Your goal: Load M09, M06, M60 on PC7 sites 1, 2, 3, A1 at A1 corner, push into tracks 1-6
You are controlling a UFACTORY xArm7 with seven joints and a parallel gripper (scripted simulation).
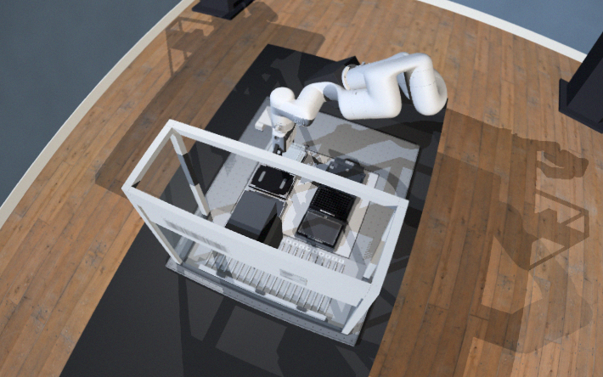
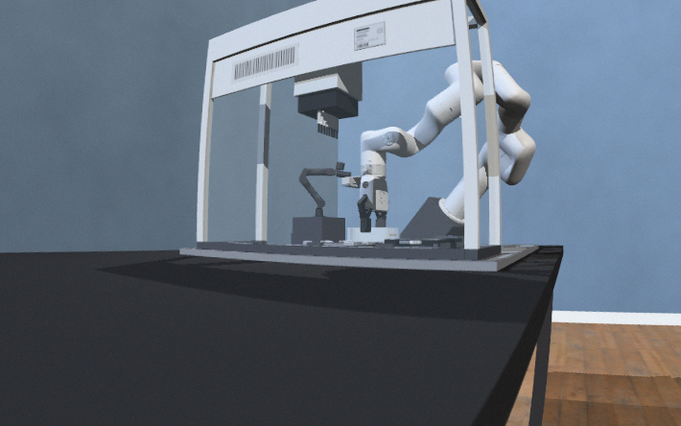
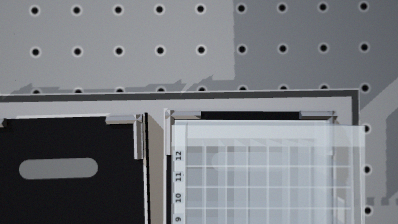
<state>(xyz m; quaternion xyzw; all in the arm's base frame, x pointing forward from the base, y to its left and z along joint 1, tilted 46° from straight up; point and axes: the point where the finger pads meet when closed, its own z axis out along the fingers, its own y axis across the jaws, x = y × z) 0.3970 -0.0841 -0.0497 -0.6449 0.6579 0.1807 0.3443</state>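
My gripper is now 20 mm above the white deep-well block M09. The rest, counted from my hand: corner post: 470 mm ahead, 460 mm to the left, 200 mm above; dark plate carrier PC7: 90 mm ahead, 230 mm to the left, 30 mm below.
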